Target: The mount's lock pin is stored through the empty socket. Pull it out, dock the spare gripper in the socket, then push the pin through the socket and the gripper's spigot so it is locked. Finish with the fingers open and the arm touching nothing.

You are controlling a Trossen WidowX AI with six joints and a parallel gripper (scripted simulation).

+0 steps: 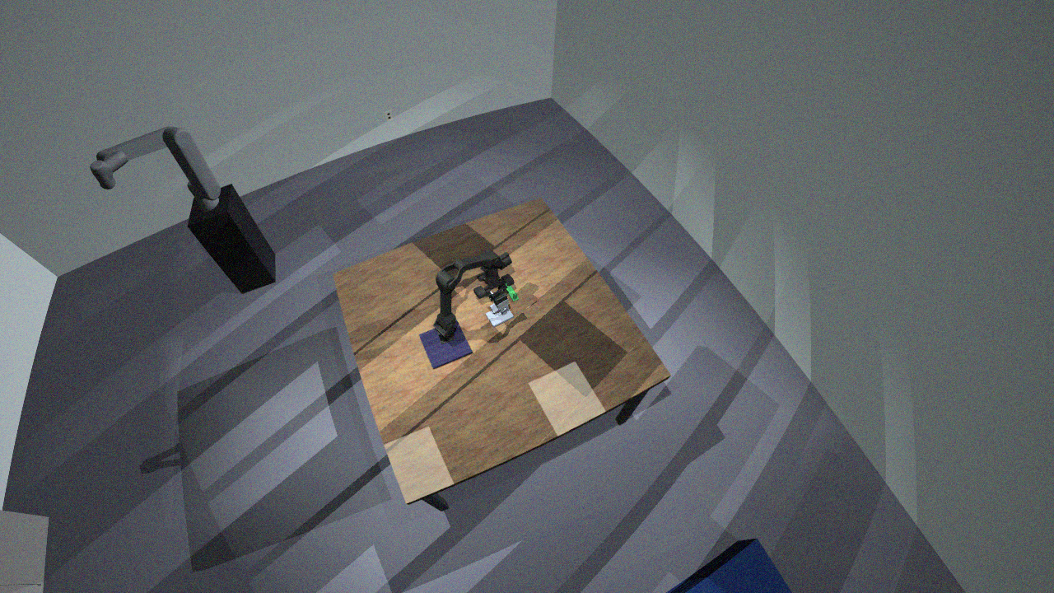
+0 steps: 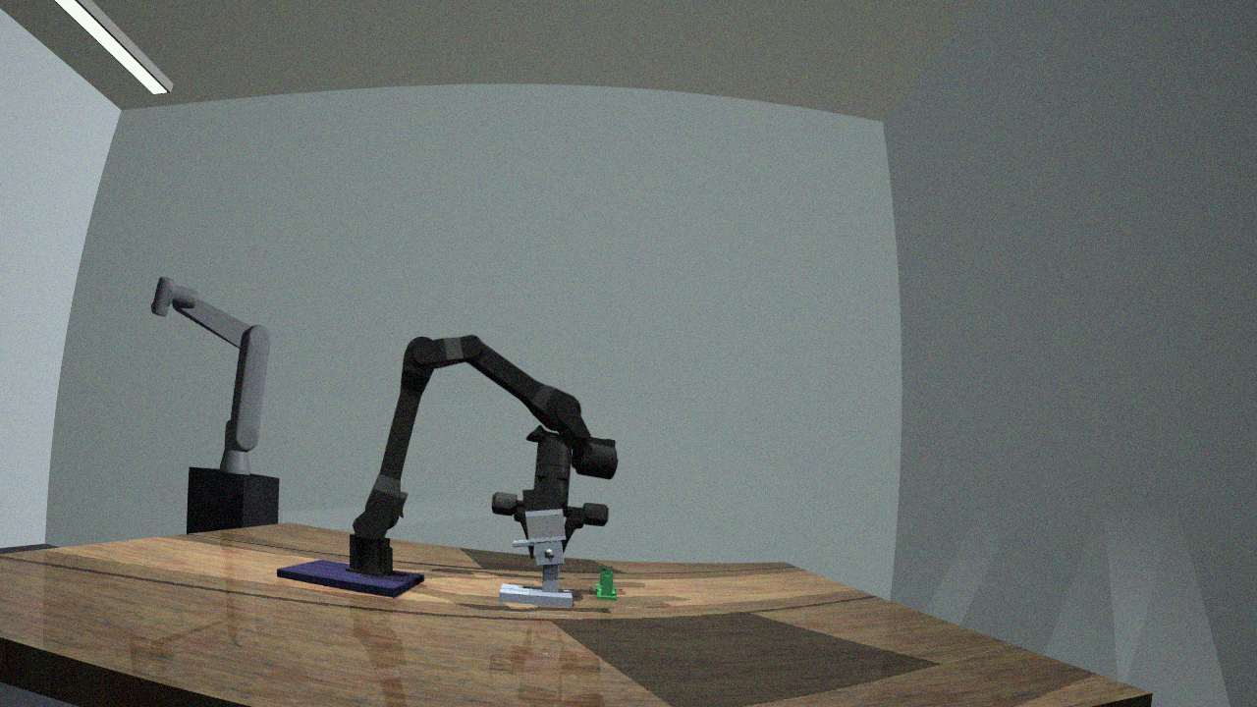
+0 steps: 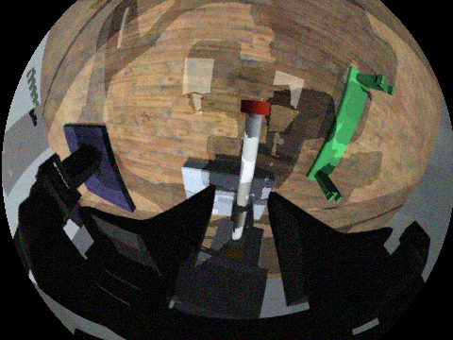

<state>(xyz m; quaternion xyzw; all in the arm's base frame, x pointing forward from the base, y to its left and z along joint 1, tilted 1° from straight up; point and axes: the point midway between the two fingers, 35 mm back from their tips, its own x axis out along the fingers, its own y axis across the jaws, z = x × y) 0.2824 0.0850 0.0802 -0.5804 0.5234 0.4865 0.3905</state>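
My gripper tip is 60 mm to the left of the grey mount and 10 mm above it. Round my gripper tip: green pin cradle: 100 mm ahead, 70 mm to the left, 40 mm below; spare gripper: 60 mm to the right, 60 mm above, 10 mm ahead.
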